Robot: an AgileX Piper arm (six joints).
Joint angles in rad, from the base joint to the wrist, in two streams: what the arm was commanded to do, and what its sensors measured. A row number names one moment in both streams.
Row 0, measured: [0.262, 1.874, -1.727, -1.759, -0.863, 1.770]
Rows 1 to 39, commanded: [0.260, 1.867, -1.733, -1.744, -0.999, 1.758]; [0.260, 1.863, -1.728, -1.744, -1.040, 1.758]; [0.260, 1.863, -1.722, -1.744, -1.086, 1.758]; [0.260, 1.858, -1.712, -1.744, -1.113, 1.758]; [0.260, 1.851, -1.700, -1.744, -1.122, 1.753]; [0.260, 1.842, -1.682, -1.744, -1.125, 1.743]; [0.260, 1.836, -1.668, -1.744, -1.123, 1.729]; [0.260, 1.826, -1.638, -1.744, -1.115, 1.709]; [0.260, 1.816, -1.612, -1.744, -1.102, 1.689]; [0.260, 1.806, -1.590, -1.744, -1.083, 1.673]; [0.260, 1.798, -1.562, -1.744, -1.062, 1.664]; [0.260, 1.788, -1.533, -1.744, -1.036, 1.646]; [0.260, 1.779, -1.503, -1.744, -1.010, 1.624]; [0.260, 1.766, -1.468, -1.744, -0.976, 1.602]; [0.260, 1.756, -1.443, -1.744, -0.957, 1.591]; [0.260, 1.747, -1.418, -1.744, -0.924, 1.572]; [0.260, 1.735, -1.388, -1.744, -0.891, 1.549]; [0.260, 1.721, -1.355, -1.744, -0.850, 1.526]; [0.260, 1.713, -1.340, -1.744, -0.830, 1.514]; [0.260, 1.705, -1.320, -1.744, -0.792, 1.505]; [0.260, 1.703, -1.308, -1.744, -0.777, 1.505]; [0.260, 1.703, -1.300, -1.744, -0.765, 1.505]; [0.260, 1.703, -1.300, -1.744, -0.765, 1.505]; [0.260, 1.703, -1.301, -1.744, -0.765, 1.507]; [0.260, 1.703, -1.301, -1.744, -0.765, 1.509]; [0.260, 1.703, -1.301, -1.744, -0.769, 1.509]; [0.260, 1.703, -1.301, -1.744, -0.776, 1.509]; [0.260, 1.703, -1.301, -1.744, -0.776, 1.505]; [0.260, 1.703, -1.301, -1.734, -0.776, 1.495]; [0.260, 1.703, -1.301, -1.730, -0.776, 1.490]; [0.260, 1.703, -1.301, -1.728, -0.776, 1.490]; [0.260, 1.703, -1.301, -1.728, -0.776, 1.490]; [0.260, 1.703, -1.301, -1.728, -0.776, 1.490]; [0.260, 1.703, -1.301, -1.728, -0.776, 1.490]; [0.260, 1.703, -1.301, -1.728, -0.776, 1.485]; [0.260, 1.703, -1.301, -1.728, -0.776, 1.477]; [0.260, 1.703, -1.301, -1.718, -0.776, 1.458]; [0.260, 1.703, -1.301, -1.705, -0.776, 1.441]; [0.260, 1.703, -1.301, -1.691, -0.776, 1.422]
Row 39, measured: [0.262, 1.713, -1.309, -1.732, -0.785, 1.469]
